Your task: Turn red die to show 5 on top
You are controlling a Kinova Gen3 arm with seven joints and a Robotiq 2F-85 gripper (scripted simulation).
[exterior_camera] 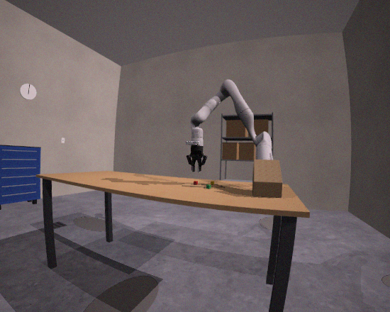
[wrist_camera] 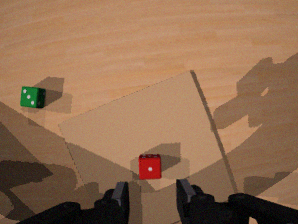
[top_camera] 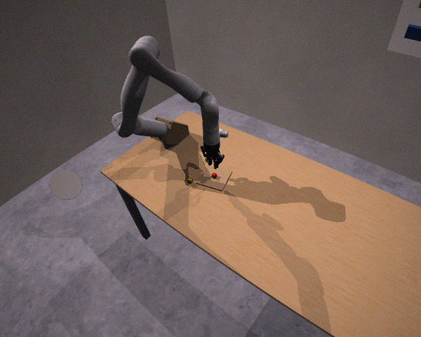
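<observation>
Now: hand 90 mm above the red die. The rest, counted from my hand: tan mat: 100 mm below; then yellow die: 100 mm to the right, 90 mm below, 70 mm behind; then green die: 110 mm behind, 90 mm below, 80 mm to the left.
</observation>
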